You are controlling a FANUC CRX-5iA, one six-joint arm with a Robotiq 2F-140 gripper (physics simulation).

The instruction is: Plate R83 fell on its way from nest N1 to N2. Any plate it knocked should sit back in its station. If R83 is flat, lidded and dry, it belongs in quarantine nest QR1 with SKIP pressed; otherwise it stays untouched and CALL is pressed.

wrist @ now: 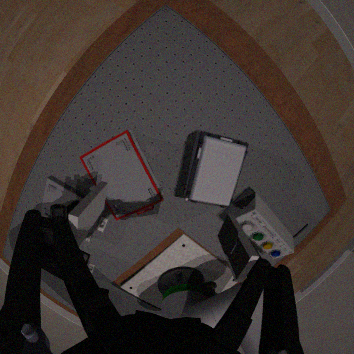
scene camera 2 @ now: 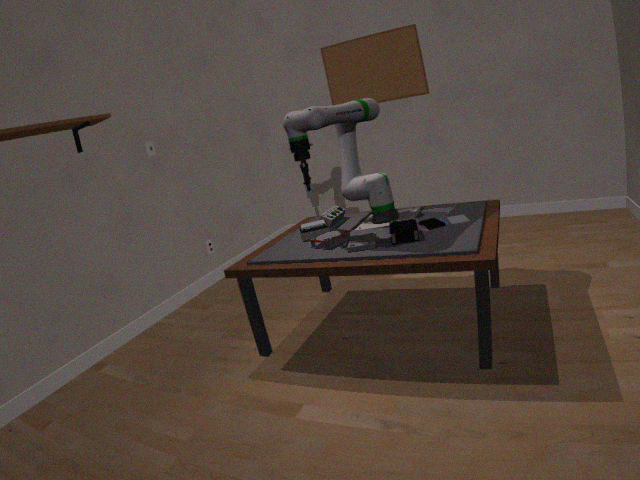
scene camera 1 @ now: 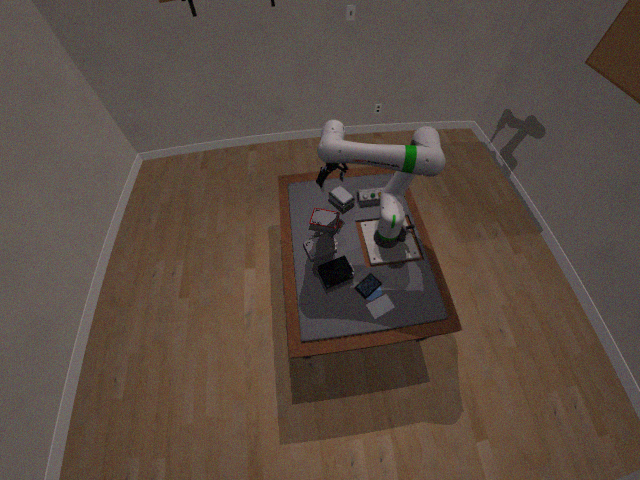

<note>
My gripper (wrist: 165, 211) is open, holding nothing. I also see a button box (wrist: 253, 215) and a red-edged plate (wrist: 128, 178).
</note>
